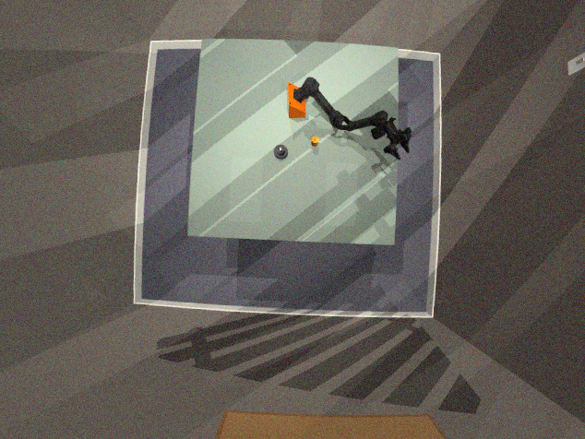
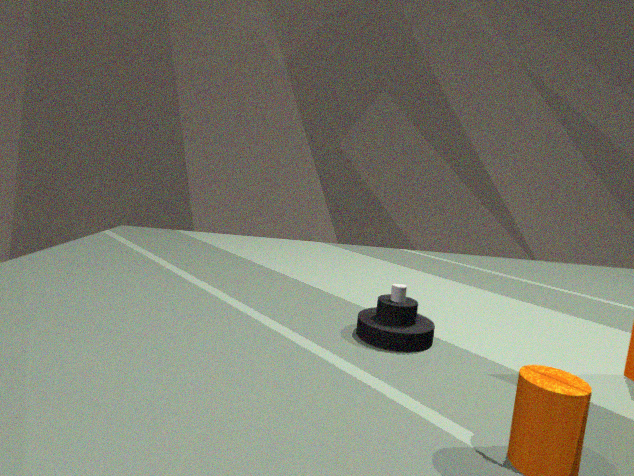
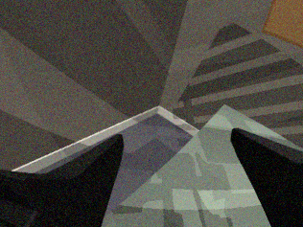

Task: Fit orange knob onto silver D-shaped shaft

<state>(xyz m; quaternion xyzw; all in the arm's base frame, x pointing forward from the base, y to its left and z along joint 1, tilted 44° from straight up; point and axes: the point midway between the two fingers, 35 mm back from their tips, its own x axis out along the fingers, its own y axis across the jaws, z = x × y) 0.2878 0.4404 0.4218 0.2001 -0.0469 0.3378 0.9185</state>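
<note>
Right now the orange knob is 8 cm behind my gripper tip, 51 cm to the right of it and 10 cm below it. From my gripper tip the other things lie so: round pedestal (1 cm behind, 71 cm to the right, 11 cm below).
</note>
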